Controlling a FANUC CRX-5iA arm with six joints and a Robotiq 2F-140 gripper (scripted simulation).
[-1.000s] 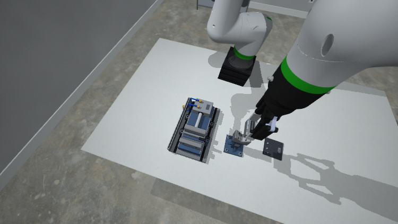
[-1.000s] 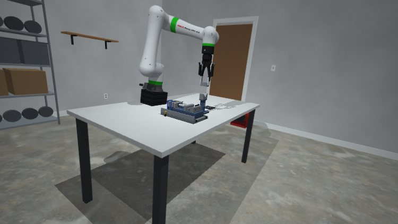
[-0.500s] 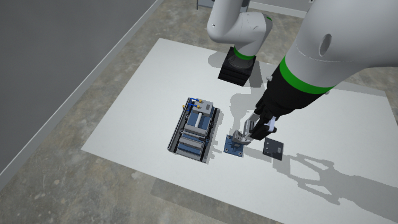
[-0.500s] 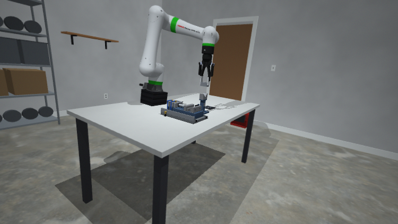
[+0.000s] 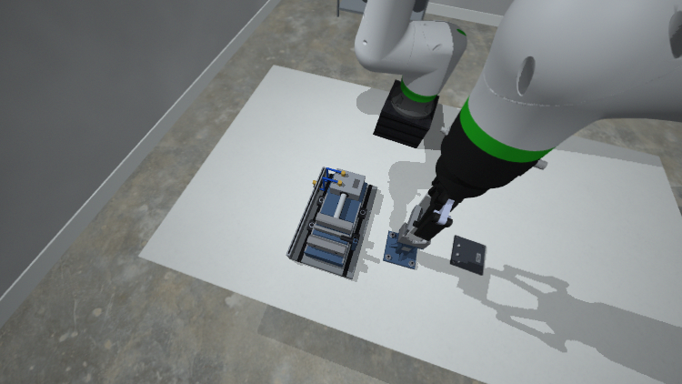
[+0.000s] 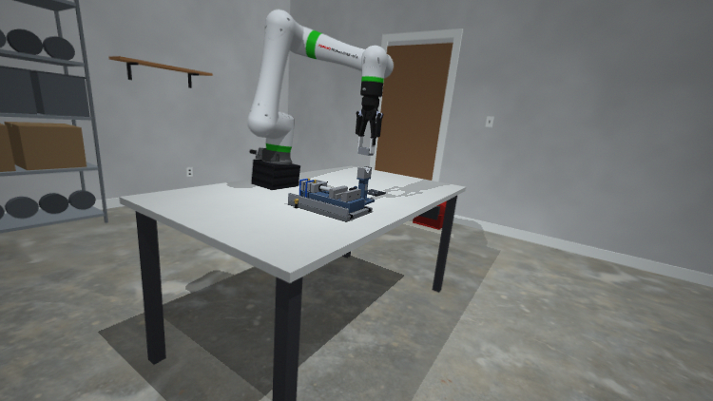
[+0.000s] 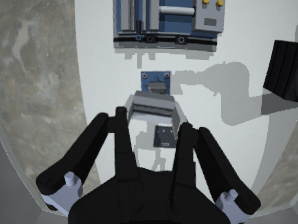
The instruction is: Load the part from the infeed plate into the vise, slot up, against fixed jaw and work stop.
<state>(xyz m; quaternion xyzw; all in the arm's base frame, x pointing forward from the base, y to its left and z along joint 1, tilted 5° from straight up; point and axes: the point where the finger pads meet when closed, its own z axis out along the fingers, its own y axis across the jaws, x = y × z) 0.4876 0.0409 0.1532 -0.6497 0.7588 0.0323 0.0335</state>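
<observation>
Now: the air cylinder rod 60 mm behind my hand, 180 mm to the right of it and 180 mm below it. The rest, counted from my hand: part 20 mm below; vise 40 mm behind, 180 mm to the right, 220 mm below; air cylinder 130 mm behind, 180 mm to the right, 180 mm below.
</observation>
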